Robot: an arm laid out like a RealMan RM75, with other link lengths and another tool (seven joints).
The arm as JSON. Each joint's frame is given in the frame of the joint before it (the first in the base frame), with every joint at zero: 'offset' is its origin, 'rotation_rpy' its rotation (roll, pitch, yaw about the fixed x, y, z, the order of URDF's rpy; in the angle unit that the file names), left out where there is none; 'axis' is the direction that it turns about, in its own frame. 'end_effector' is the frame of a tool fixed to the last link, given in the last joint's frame.
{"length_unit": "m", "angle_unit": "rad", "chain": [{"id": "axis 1", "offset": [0.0, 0.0, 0.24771], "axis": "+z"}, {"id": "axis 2", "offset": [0.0, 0.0, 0.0], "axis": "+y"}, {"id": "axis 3", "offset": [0.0, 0.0, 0.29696], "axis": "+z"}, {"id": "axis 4", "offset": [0.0, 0.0, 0.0], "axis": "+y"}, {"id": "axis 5", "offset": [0.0, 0.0, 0.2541], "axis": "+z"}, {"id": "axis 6", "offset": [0.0, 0.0, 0.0], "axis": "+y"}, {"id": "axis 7", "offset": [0.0, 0.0, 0.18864], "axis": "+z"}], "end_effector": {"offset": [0.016, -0.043, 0.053], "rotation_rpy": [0.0, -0.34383, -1.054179]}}
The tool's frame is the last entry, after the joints.
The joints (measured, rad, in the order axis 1, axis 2, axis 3, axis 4, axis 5, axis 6, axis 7), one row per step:
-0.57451 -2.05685 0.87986 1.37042 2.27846 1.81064 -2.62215
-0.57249 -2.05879 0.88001 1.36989 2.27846 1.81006 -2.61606
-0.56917 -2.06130 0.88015 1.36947 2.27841 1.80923 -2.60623
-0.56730 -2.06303 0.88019 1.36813 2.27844 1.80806 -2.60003
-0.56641 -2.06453 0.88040 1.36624 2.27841 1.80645 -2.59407
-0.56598 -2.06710 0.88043 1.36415 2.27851 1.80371 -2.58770
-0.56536 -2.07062 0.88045 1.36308 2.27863 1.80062 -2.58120
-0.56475 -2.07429 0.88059 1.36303 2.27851 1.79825 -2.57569
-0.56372 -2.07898 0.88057 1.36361 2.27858 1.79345 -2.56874
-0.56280 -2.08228 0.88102 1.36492 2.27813 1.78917 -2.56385
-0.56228 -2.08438 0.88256 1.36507 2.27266 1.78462 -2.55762
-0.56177 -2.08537 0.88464 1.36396 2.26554 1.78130 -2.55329
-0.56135 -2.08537 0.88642 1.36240 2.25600 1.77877 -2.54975
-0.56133 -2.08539 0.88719 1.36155 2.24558 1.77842 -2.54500
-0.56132 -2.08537 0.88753 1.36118 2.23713 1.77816 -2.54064
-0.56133 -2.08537 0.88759 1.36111 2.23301 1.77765 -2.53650
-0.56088 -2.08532 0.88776 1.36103 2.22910 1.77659 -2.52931
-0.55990 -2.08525 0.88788 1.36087 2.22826 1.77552 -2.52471
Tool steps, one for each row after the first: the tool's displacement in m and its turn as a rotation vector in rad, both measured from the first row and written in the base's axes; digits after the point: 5 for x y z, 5 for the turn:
-0.00038 -0.00052 -0.00094 -0.00096 -0.00032 -0.00361
-0.00107 -0.00126 -0.00207 -0.00191 -0.00026 -0.00966
-0.00158 -0.00164 -0.00300 -0.00258 -0.00069 -0.01292
-0.00176 -0.00172 -0.00396 -0.00317 -0.00115 -0.01666
-0.00157 -0.00158 -0.00529 -0.00319 -0.00245 -0.02098
-0.00108 -0.00143 -0.00680 -0.00267 -0.00416 -0.02591
-0.00033 -0.00142 -0.00826 -0.00235 -0.00602 -0.03074
0.00055 -0.00099 -0.00976 0.00041 -0.00806 -0.03678
0.00142 -0.00048 -0.01064 0.00352 -0.00939 -0.04187
0.00339 0.00026 -0.01155 0.00610 -0.01378 -0.05061
0.00529 0.00069 -0.01250 0.00686 -0.01939 -0.05762
0.00747 0.00107 -0.01314 0.00737 -0.02684 -0.06454
0.01012 0.00122 -0.01359 0.00698 -0.03507 -0.07342
0.01232 0.00140 -0.01379 0.00714 -0.04160 -0.08120
0.01348 0.00164 -0.01378 0.00780 -0.04431 -0.08697
0.01450 0.00196 -0.01369 0.00906 -0.04600 -0.09518
0.01439 0.00208 -0.01359 0.01015 -0.04557 -0.09894

